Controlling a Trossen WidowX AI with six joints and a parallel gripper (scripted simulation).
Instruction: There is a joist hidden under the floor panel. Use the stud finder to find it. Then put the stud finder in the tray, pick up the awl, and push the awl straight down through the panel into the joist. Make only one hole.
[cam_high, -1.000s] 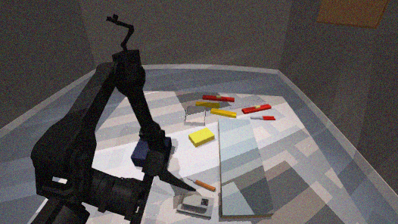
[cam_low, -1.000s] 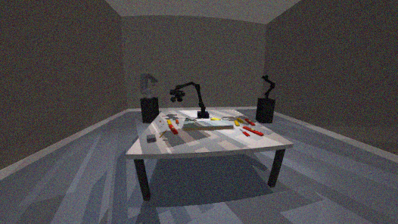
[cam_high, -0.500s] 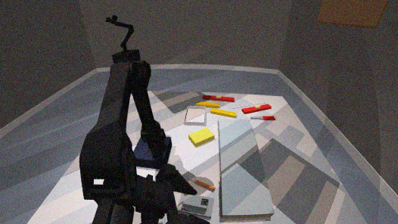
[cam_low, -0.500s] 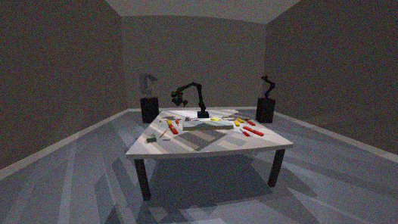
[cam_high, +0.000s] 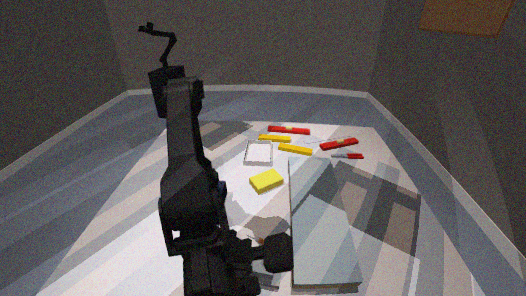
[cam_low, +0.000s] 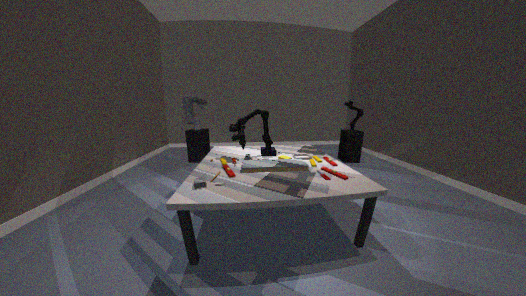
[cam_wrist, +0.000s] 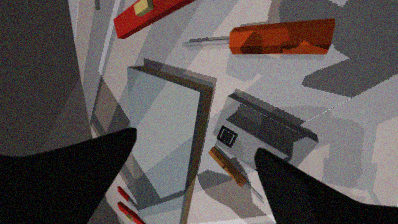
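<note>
Now: the stud finder 20 mm behind my gripper tip, 30 mm to the left of it and 90 mm below it. The rest, counted from my gripper tip: pencil-like stick 340 mm ahead, 130 mm to the right, 130 mm below; then awl 50 mm behind, 130 mm to the left, 130 mm below; then yellow block 90 mm behind, 380 mm to the left, 120 mm below.
</note>
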